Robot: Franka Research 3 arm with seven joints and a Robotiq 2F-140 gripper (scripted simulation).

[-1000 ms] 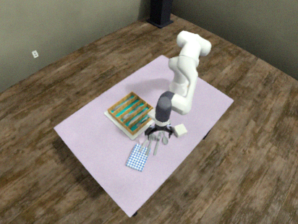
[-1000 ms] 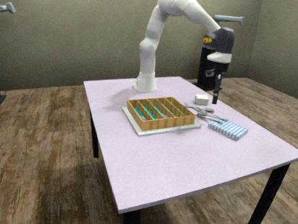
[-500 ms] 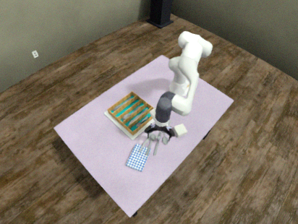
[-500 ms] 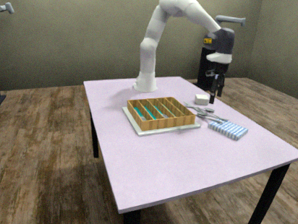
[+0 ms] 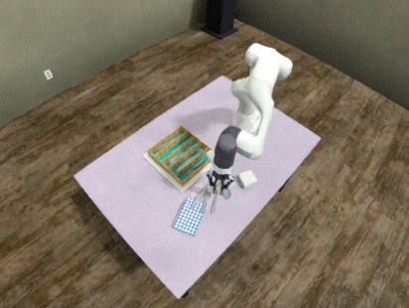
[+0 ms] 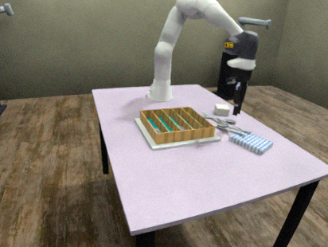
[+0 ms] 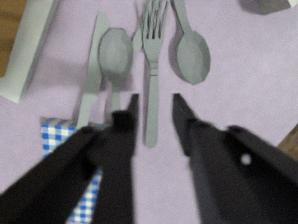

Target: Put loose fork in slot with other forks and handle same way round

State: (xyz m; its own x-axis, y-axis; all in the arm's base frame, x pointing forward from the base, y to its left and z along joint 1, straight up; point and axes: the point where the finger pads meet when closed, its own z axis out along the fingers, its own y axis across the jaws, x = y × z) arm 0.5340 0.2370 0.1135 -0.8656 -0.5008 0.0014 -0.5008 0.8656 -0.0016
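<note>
The knife lies 9 cm below my hand, 7 cm to the right of it and 7 cm ahead of it. Round my hand: white block (20 cm behind, 9 cm below, 5 cm to the left); wooden tray (33 cm to the right, 8 cm below, 6 cm behind); napkin (18 cm ahead, 10 cm below, 2 cm to the right).
</note>
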